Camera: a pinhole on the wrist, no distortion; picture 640 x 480 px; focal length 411.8 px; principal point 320.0 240.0 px. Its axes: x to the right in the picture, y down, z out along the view. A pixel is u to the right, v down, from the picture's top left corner.
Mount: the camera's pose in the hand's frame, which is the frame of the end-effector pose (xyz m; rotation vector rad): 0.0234 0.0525 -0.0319 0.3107 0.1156 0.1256
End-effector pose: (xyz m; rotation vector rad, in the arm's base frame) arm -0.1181 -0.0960 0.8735 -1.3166 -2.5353 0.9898
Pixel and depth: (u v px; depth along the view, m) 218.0 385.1 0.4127
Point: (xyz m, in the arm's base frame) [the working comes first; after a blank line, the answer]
In the camera's frame: -0.1022 0.1454 0.4127

-0.2166 -0.3084 0.5268
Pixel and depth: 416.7 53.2 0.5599
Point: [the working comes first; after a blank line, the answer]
In the camera's frame: 0.1315 -0.2540 0.5599

-0.6608 -0.2397 0.7105
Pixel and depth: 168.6 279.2 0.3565
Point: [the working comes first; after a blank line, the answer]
In the camera's frame: -0.1311 0.0339 0.3565

-0.2330 -0.3225 0.6531
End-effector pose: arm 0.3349 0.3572 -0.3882 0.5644 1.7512 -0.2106
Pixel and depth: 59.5 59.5 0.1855
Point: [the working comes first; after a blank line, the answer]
In the camera's frame: -0.1173 -0.0813 0.1855

0.4102 0.2034 -0.3805
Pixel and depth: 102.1 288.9 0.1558
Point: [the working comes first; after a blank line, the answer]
In the camera's frame: -0.0824 0.0185 0.1558

0.4583 0.3021 -0.3827
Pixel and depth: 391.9 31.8 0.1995
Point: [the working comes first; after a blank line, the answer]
In the camera's frame: 0.0348 -0.1009 0.1995

0.3790 0.2452 -0.5254
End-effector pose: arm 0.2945 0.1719 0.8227 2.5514 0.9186 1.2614
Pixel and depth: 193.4 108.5 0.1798
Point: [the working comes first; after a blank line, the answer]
In the camera's frame: -0.0553 -0.0574 0.1798

0.3607 0.2378 0.7180
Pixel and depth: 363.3 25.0 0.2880
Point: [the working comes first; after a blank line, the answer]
In the camera's frame: 0.0303 -0.1504 0.2880

0.4108 0.3961 0.7075
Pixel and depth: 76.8 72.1 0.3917
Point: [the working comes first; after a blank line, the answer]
In the camera's frame: -0.2313 -0.1597 0.3917

0.3555 0.3307 0.4392
